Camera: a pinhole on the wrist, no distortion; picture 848 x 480 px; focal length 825.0 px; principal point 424.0 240.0 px. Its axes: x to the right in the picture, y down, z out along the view. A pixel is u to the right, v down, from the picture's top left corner.
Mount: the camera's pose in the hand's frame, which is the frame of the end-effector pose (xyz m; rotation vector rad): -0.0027 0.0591 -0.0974 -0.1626 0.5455 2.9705
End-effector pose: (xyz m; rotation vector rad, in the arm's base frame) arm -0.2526 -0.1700 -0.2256 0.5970 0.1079 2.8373
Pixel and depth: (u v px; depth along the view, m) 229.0 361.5 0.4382
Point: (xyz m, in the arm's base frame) -0.1925 -0.2909 0.1286
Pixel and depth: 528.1 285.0 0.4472
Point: -0.0789 -0.3835 0.0523
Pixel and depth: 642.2 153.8 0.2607
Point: -0.1623 -0.3680 -0.1221
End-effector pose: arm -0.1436 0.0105 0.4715 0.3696 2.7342 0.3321
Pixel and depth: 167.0 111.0 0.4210
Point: -0.0700 0.3349 0.2498
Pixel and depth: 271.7 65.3 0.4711
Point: -0.0086 0.3778 0.2518
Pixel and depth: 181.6 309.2 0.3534
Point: -0.0752 0.2154 0.2604
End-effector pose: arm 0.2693 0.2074 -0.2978 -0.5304 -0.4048 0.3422
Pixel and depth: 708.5 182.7 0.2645
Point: 0.0750 0.3609 -0.3253
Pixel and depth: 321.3 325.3 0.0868
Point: 0.2575 0.2676 -0.3520
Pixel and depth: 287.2 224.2 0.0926
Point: 0.2588 0.2802 -0.3550
